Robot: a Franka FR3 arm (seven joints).
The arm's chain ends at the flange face. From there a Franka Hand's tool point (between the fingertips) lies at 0.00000 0.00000 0.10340 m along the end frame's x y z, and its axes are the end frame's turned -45 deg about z.
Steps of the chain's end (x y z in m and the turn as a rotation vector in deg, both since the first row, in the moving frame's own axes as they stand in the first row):
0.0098, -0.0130, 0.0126, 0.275, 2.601, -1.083
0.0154, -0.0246, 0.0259, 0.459, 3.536, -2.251
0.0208, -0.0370, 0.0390, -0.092, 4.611, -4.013
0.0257, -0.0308, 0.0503, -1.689, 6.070, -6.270
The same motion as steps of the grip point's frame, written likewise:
0.0198, 0.0007, 0.0125, -1.645, 2.034, -1.083
0.0335, -0.0027, 0.0257, -2.176, 2.825, -2.251
0.0468, -0.0057, 0.0387, -3.326, 3.195, -4.013
0.0461, 0.0060, 0.0497, -5.486, 3.098, -6.270

